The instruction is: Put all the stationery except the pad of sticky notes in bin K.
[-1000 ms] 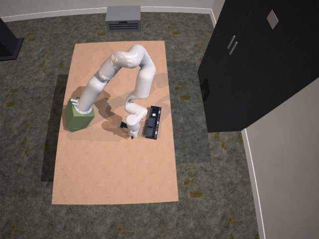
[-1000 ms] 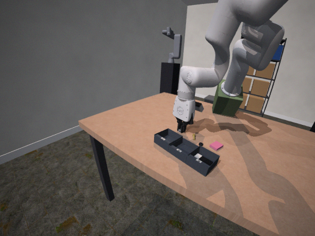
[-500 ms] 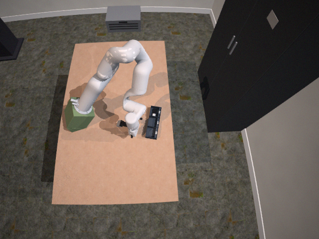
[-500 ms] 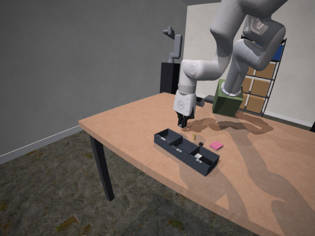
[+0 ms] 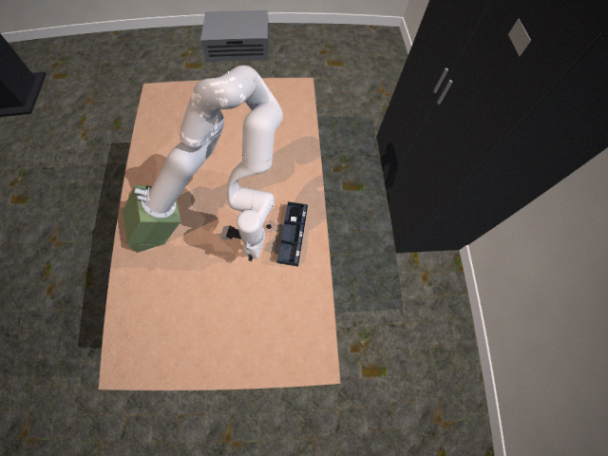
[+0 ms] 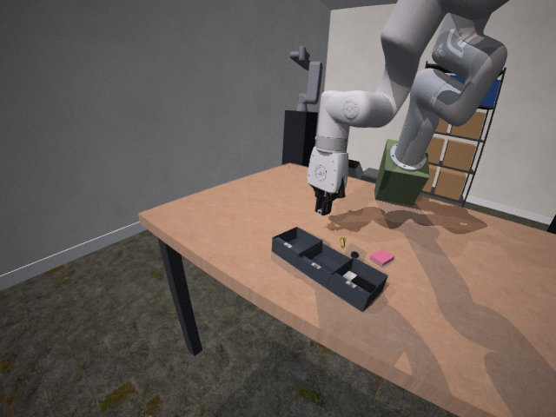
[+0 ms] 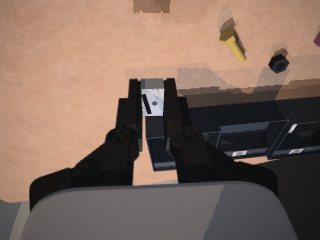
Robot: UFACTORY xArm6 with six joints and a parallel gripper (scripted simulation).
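Right now my hand is 16 cm to the right of the black-and-white block, 15 cm short of it and 7 cm above it. From my hand the other things lie so: yellow bolt 8 cm below, 7 cm to the left, 1 cm ahead; then white sharpener 1 cm below; then black nut 12 cm to the left, 8 cm below, 5 cm ahead.
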